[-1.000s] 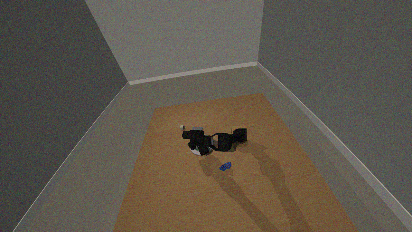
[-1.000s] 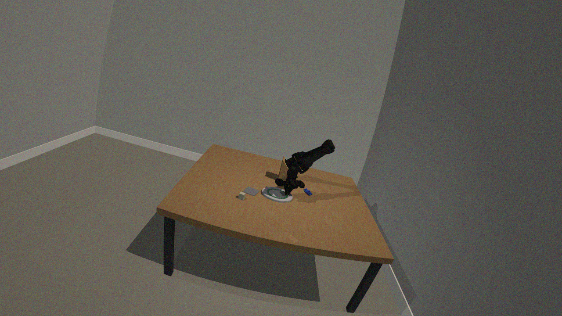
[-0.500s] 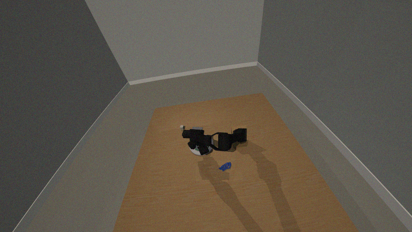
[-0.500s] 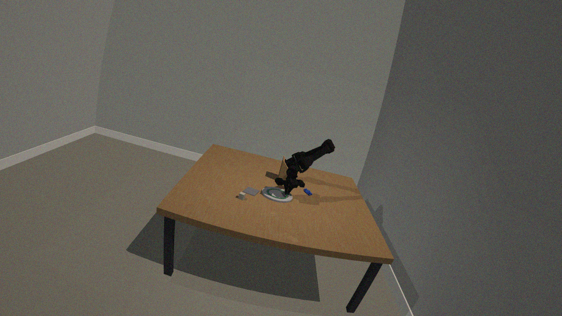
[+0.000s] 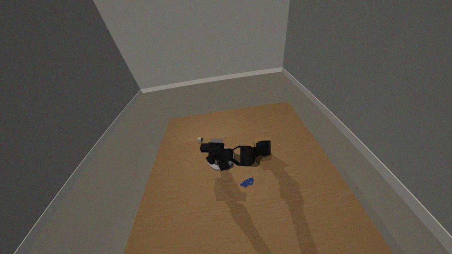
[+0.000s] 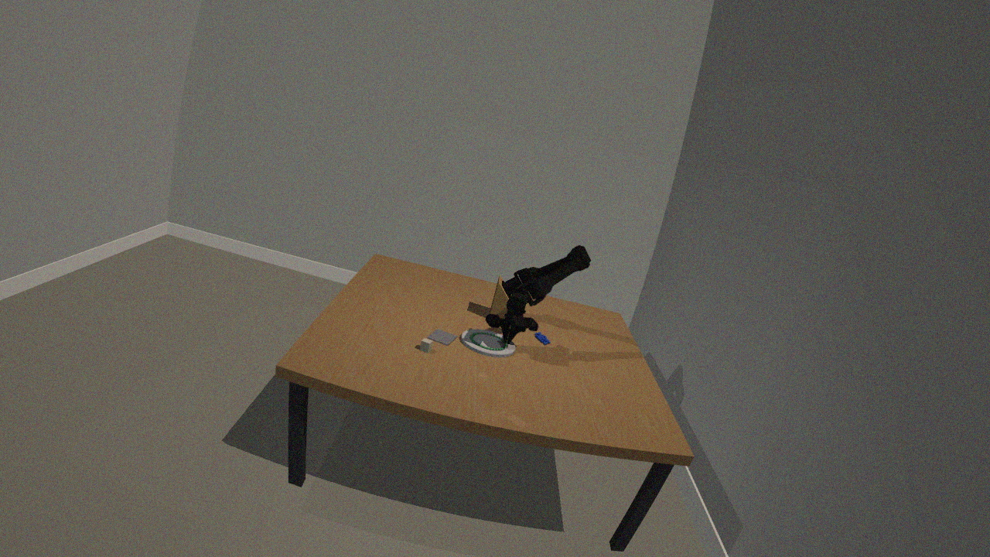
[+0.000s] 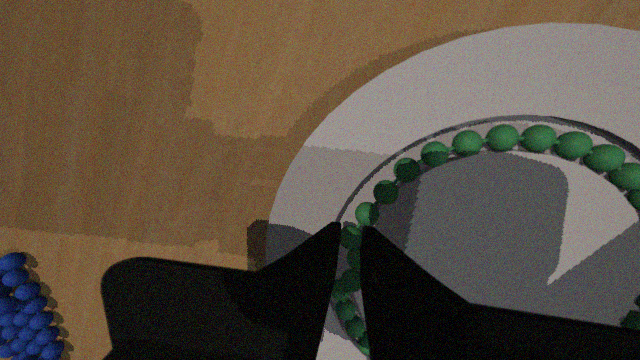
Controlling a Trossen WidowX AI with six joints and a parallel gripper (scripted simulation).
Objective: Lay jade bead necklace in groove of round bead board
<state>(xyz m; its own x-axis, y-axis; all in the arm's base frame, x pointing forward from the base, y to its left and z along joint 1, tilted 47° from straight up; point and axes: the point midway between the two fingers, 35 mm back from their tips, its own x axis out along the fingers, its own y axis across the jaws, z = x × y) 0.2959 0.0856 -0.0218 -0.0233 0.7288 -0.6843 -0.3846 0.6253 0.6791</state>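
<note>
Right now my gripper tip is 6 cm to the left of the round bead board, 1 cm short of it and 1 cm above it. Also, from my gripper tip: pale block: 27 cm to the right, 19 cm ahead; then flat grey plate: 23 cm to the right, 5 cm ahead, 2 cm below.
</note>
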